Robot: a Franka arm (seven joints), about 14 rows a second.
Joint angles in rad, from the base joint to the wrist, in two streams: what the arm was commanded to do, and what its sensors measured. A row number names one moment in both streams.
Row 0, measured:
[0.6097, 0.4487, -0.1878, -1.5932, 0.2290, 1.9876, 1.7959]
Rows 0 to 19, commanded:
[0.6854, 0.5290, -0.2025, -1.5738, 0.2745, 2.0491, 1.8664]
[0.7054, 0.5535, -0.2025, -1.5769, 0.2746, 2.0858, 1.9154]
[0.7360, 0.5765, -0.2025, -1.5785, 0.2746, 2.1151, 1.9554]
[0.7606, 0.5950, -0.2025, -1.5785, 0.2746, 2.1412, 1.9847]
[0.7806, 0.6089, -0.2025, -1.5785, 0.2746, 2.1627, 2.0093]
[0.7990, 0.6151, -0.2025, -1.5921, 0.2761, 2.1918, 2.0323]
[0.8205, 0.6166, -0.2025, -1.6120, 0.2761, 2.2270, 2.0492]
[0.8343, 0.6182, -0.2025, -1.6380, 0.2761, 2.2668, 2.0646]
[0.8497, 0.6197, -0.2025, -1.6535, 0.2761, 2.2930, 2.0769]
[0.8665, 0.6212, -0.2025, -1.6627, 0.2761, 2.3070, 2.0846]
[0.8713, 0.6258, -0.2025, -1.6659, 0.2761, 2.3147, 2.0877]
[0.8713, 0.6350, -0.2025, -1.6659, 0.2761, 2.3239, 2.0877]
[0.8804, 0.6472, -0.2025, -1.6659, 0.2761, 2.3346, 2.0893]
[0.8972, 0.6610, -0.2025, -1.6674, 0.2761, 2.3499, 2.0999]
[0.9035, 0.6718, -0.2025, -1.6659, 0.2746, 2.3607, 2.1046]
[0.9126, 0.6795, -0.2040, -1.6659, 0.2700, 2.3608, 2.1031]
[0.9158, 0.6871, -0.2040, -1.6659, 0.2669, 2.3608, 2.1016]
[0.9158, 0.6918, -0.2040, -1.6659, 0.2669, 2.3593, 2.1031]
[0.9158, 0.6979, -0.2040, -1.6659, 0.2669, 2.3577, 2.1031]
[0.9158, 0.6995, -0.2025, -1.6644, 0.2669, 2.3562, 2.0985]
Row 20, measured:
[0.9058, 0.6866, -0.1899, -1.6681, 0.2505, 2.3463, 2.0954]
